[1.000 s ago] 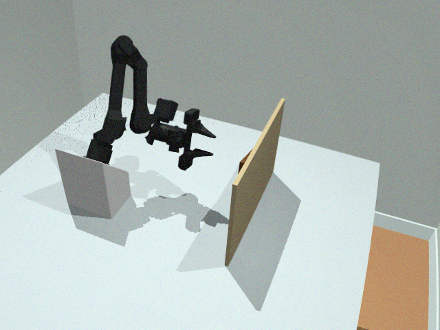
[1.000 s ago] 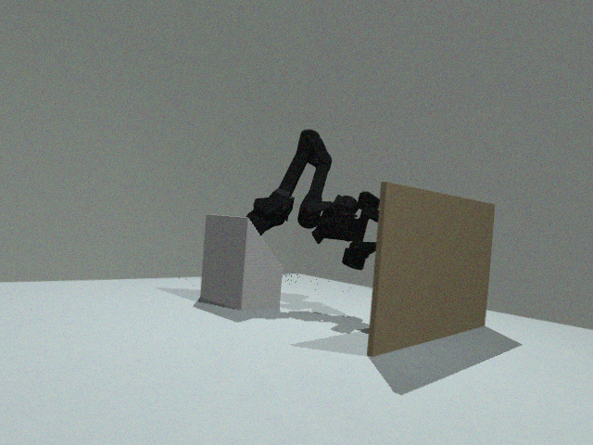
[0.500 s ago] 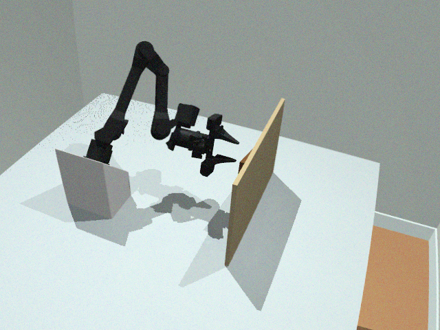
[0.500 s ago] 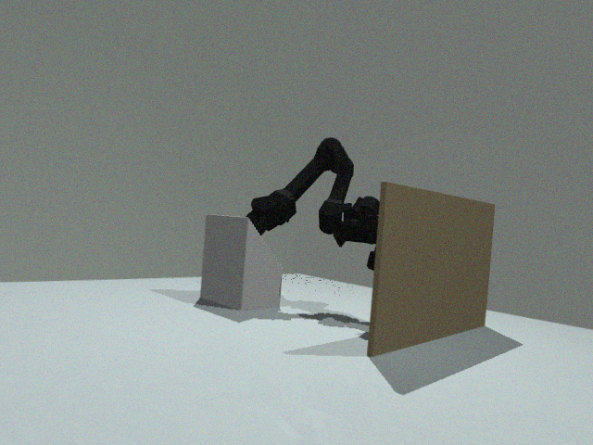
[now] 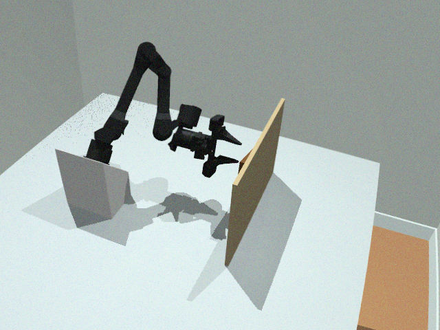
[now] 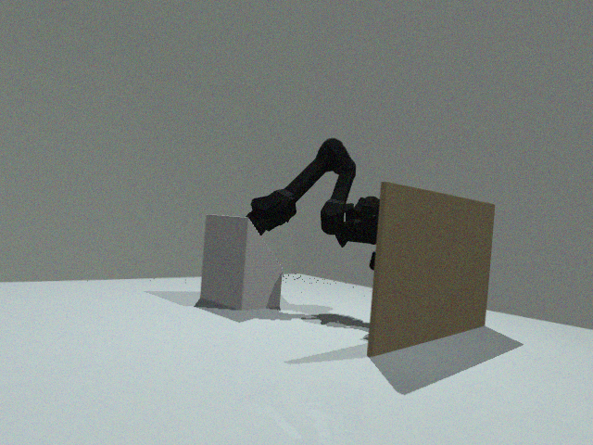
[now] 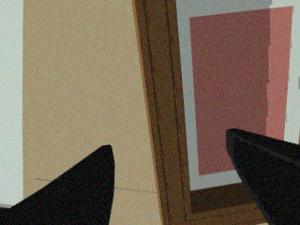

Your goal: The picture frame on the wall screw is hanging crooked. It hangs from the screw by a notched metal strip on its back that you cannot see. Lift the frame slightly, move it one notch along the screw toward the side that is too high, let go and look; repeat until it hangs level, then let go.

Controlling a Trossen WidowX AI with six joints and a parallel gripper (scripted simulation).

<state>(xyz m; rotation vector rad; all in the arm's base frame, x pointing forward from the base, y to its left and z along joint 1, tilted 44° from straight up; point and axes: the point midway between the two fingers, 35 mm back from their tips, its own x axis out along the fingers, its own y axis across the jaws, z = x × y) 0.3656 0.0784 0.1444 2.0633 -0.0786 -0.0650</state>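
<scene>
Now: gripper tip 5 cm short of the picture frame, 2 cm to the left of it and 5 cm above it. Round my gripper tip: tan wall board: 6 cm ahead, 1 cm to the right, 6 cm below.
</scene>
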